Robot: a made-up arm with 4 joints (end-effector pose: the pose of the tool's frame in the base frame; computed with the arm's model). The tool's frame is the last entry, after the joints. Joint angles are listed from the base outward.
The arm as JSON. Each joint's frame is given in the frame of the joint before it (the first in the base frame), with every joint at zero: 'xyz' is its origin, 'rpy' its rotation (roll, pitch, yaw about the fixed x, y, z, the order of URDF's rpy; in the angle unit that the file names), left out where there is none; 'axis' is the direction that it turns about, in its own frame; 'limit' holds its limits. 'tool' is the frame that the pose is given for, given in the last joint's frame.
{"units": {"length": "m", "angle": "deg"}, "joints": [
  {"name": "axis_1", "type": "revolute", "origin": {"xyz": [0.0, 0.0, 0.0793], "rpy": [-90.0, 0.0, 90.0]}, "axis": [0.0, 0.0, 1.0], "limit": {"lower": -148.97, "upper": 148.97}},
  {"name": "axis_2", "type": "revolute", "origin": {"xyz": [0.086, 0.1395, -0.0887], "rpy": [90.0, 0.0, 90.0]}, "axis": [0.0, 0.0, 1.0], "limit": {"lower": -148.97, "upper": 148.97}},
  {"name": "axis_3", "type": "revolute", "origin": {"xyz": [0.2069, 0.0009, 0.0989], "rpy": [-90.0, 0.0, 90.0]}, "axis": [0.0, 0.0, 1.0], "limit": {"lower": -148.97, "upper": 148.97}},
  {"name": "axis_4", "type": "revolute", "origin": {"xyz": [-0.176, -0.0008, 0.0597], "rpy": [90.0, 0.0, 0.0]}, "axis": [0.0, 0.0, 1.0], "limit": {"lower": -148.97, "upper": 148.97}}
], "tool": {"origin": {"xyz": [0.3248, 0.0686, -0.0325], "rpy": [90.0, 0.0, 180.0]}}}
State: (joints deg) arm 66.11 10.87 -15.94 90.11
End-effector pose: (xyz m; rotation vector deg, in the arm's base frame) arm 0.3443 0.0281 -0.0035 -36.16 78.08 -67.91
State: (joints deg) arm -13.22 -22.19 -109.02 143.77
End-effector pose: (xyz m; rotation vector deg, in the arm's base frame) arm -0.0803 -0.2001 -0.1935 134.63 82.97 -6.53
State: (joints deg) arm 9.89 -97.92 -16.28 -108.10
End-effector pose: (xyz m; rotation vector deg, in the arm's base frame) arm 0.5347 0.1140 0.1791 -1.06 153.95 9.08
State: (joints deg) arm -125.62 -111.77 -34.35 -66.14
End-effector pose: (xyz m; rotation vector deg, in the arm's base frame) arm 0.4880 -0.0851 0.2262 -11.53 33.04 165.57
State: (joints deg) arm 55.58 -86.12 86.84 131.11
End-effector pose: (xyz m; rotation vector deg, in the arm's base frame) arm 0.0401 0.2857 -0.4810 -135.91 21.94 -49.47
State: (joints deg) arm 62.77 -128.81 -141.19 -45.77
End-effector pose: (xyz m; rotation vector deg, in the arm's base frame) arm 0.3118 0.2250 -0.1109 78.42 -97.14 -64.16
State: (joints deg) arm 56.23 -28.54 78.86 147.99
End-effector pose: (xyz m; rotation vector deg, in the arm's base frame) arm 0.2139 0.2746 -0.5279 -130.17 104.60 -52.07
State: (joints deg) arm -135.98 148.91 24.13 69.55
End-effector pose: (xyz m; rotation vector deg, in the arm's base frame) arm 0.0728 0.1011 0.4830 38.89 -30.80 -143.36
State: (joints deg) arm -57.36 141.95 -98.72 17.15
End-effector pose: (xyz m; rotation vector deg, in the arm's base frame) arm 0.1092 0.2823 0.2578 -76.36 104.62 -0.15
